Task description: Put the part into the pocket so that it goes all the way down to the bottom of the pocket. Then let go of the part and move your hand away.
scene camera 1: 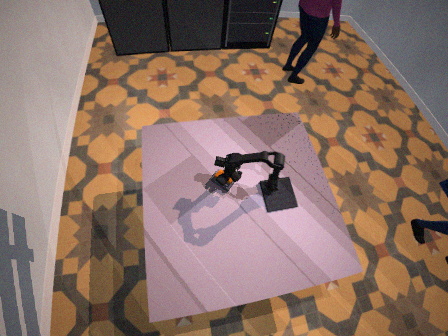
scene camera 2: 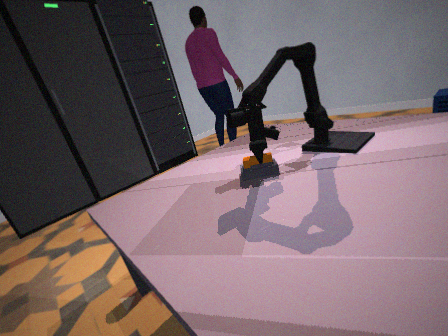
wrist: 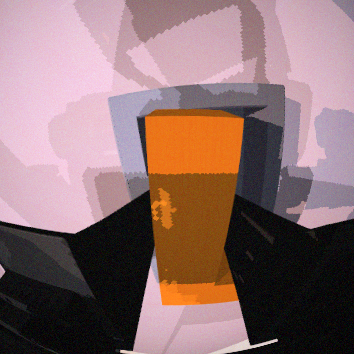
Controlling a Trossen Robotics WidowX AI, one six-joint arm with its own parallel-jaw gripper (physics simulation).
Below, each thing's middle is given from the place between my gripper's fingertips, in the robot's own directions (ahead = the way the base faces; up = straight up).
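Relative to the orange L-shaped part [wrist: 193, 155], my gripper is 2 cm below, 2 cm short of it and 1 cm to the left of it. Grey pocket block [wrist: 261, 105]: 2 cm below and 2 cm ahead of my gripper.
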